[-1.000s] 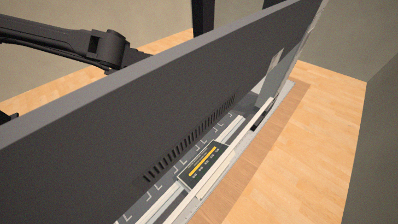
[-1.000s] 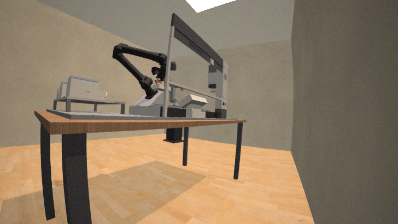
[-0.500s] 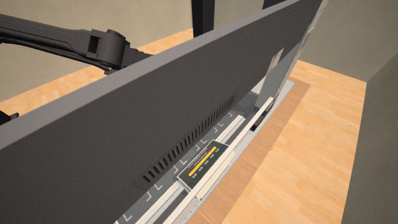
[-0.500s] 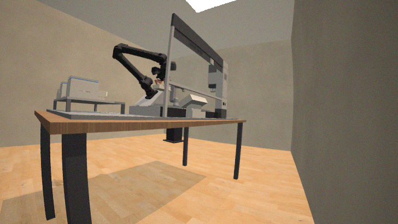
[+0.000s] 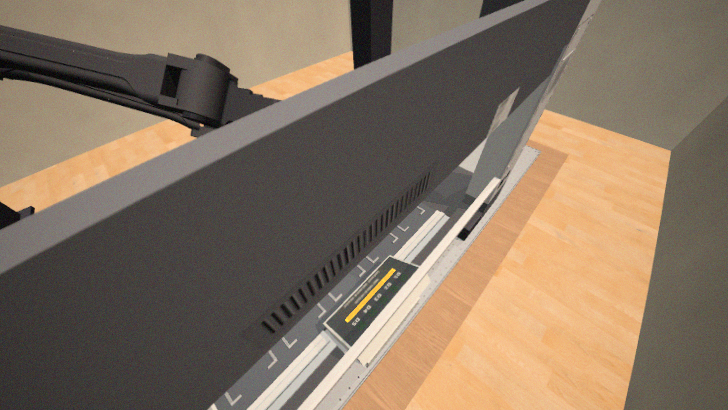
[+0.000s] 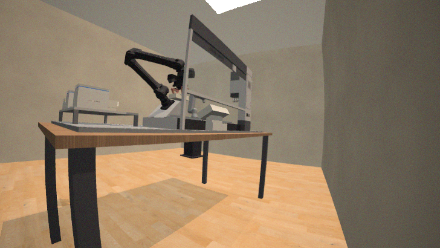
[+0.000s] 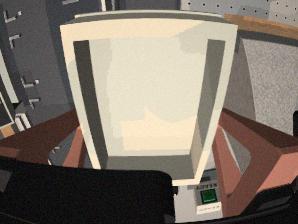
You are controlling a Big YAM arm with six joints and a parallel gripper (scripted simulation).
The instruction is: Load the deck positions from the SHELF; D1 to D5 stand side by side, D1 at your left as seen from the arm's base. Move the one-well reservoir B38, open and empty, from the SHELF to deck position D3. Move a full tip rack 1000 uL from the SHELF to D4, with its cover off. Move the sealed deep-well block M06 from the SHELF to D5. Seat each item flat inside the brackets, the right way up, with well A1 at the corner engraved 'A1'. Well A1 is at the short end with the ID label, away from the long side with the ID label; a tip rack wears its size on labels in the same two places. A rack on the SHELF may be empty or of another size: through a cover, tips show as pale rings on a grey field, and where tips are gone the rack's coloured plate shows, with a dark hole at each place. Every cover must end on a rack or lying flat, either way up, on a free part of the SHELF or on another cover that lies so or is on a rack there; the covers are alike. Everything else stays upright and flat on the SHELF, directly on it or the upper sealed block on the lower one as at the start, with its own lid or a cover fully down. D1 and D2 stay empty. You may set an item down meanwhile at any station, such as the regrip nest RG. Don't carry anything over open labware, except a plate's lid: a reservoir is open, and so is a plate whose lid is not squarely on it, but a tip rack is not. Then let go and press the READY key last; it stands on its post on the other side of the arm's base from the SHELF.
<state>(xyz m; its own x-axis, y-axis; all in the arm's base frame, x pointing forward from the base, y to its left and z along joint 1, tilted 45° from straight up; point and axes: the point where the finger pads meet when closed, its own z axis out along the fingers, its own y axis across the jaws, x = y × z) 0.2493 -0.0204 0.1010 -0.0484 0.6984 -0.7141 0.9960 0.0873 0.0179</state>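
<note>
Now: the cream one-well reservoir 1 cm below my hand. Round my hand: regrip nest rg (22 cm below); then green key (37 cm to the left, 18 cm behind, 14 cm below); then rg label (21 cm below).
</note>
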